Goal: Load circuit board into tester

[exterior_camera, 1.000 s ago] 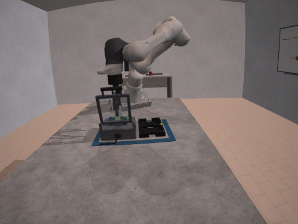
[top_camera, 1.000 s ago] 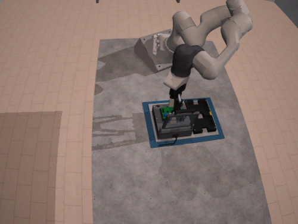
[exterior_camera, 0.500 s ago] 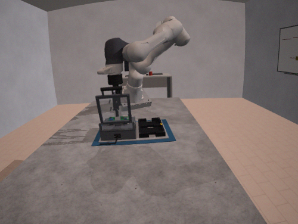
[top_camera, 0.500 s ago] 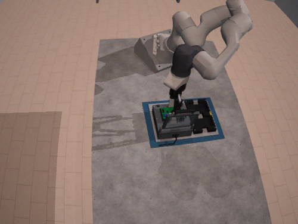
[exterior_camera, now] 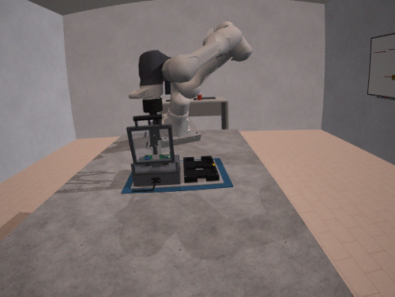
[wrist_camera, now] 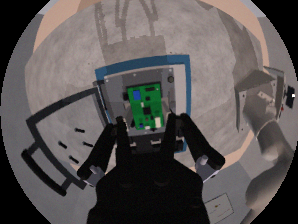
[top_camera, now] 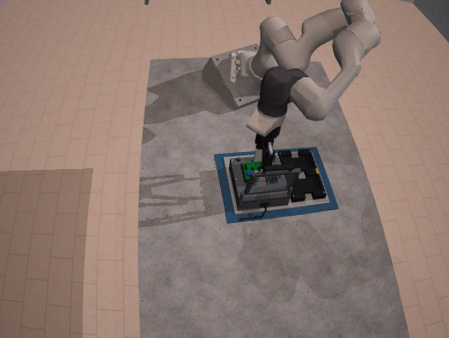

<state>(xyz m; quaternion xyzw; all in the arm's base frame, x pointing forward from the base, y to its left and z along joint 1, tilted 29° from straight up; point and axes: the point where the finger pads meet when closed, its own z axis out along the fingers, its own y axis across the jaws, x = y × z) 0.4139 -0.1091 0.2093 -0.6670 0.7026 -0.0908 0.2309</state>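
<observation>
Right now my hand is 20 mm above the green circuit board. From my hand the other things lie so: tester bed 10 mm ahead, 10 mm to the left, 30 mm below; framed clear lid 120 mm ahead, 80 mm above.
</observation>
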